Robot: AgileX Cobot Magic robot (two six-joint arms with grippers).
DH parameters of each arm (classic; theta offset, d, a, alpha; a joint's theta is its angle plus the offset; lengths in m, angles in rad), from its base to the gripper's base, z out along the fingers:
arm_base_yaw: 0 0.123 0 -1.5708
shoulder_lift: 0.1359 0 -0.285 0
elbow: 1.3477 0 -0.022 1.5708
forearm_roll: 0 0.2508 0 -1.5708
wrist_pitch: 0 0 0.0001 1.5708
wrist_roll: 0 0.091 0 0
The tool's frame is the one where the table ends.
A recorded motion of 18 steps. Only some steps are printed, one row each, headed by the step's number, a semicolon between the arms.
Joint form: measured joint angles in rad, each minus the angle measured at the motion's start. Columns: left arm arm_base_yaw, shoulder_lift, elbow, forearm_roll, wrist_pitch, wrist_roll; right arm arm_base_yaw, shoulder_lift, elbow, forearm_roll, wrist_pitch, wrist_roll.
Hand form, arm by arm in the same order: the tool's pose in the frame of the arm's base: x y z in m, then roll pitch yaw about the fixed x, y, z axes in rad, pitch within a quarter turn. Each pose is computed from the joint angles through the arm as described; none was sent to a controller.
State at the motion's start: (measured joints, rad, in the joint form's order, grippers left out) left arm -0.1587 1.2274 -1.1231 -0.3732 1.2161 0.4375; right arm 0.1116 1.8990 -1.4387 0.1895 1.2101 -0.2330
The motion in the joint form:
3: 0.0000 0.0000 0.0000 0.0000 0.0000 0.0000; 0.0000 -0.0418 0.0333 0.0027 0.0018 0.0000
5: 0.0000 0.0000 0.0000 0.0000 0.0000 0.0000; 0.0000 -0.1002 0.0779 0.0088 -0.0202 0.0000
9: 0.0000 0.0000 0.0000 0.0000 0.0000 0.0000; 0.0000 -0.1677 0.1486 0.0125 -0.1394 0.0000
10: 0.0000 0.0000 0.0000 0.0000 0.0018 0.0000; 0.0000 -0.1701 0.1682 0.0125 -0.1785 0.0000
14: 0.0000 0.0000 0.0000 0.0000 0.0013 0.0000; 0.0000 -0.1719 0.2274 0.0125 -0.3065 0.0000
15: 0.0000 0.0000 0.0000 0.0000 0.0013 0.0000; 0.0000 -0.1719 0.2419 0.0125 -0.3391 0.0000
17: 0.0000 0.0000 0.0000 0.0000 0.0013 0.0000; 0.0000 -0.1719 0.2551 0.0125 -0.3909 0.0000
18: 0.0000 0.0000 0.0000 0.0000 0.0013 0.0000; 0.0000 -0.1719 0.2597 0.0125 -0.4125 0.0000
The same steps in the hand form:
3: 0.2149 -0.0659 0.3396 -2.9179 0.4476 2.6673; 0.3549 0.0562 0.2246 2.9642 0.0298 -2.8678
5: 0.2149 -0.0659 0.3396 -2.9179 0.4476 2.6673; 0.3437 0.0553 0.2344 2.9657 0.0654 -2.8739
9: 0.2149 -0.0659 0.3396 -2.9179 0.4476 2.6673; 0.3359 0.0538 0.2407 2.9870 0.1771 -2.8949
10: 0.2147 -0.0659 0.3395 -2.9173 0.4460 2.6669; 0.3361 0.0534 0.2370 2.9926 0.1977 -2.9012
14: 0.2147 -0.0659 0.3395 -2.9174 0.4465 2.6670; 0.3376 0.0523 0.2246 3.0111 0.2640 -2.9206
15: 0.2147 -0.0659 0.3395 -2.9174 0.4465 2.6670; 0.3380 0.0519 0.2215 3.0159 0.2810 -2.9252
17: 0.2147 -0.0659 0.3395 -2.9174 0.4465 2.6670; 0.3403 0.0516 0.2193 3.0246 0.3179 -2.9320
18: 0.2147 -0.0659 0.3395 -2.9174 0.4465 2.6670; 0.3414 0.0514 0.2186 3.0283 0.3342 -2.9347

